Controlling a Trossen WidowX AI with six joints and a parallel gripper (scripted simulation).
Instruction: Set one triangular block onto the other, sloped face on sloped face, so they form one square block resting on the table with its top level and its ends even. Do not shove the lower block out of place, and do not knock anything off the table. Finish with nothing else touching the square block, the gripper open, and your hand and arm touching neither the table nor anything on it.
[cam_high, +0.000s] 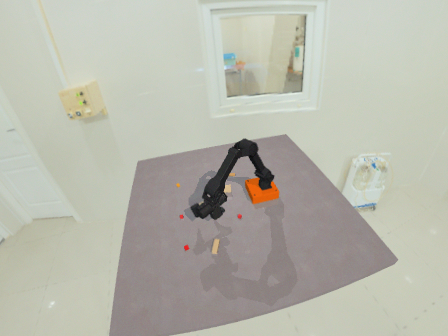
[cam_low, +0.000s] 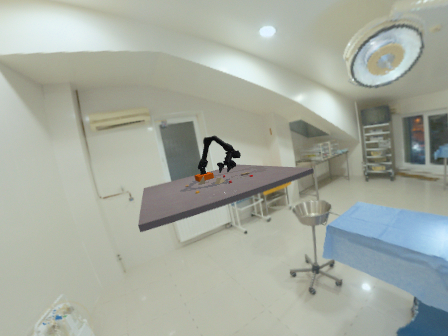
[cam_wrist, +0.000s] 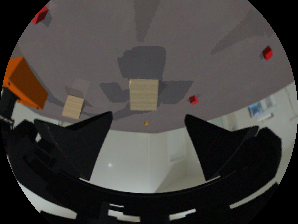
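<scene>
The light wooden triangular block is 60 mm to the right of my gripper tip, 50 mm below it and 20 mm ahead of it. From my gripper tip the other things lie so: tiny wooden bit (290 mm to the right, 230 mm behind, 70 mm below); tiny orange piece (310 mm to the right, 130 mm ahead, 70 mm below).
</scene>
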